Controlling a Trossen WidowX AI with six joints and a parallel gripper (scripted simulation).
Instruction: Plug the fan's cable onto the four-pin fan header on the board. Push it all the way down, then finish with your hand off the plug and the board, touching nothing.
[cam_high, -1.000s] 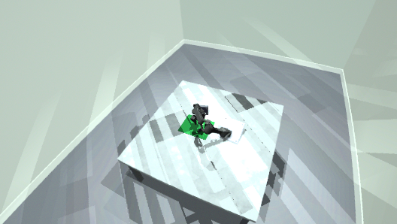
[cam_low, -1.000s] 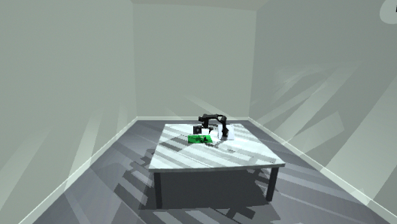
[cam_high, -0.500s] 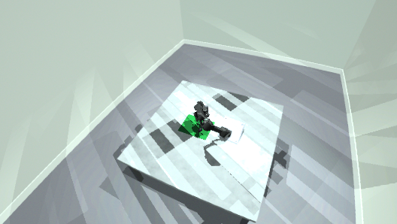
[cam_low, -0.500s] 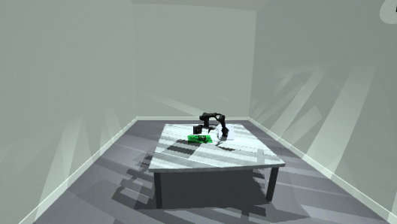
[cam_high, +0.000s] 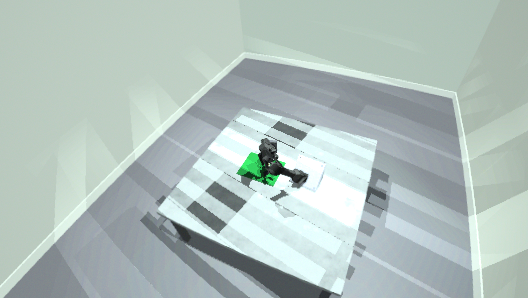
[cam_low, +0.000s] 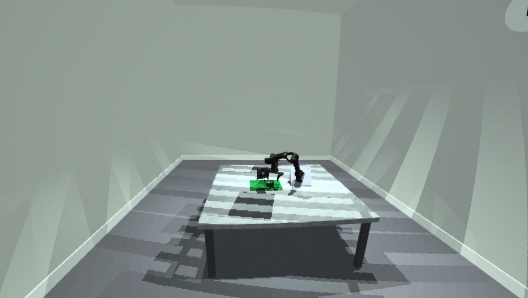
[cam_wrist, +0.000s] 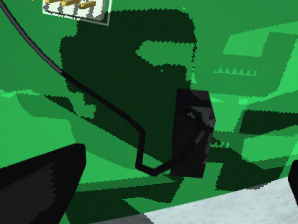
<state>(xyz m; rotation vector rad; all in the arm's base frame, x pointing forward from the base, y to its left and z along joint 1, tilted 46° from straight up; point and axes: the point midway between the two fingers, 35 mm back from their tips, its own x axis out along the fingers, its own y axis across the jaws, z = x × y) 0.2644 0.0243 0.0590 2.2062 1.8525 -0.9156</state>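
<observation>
The black fan plug lies 3 cm below my gripper tip and 1 cm to the left of it. Also, from my gripper tip: green board 7 cm below, 7 cm ahead, 3 cm to the right; then white four-pin header 8 cm to the right, 5 cm below, 3 cm ahead; then black fan 20 cm to the right, 10 cm ahead, 1 cm above.
</observation>
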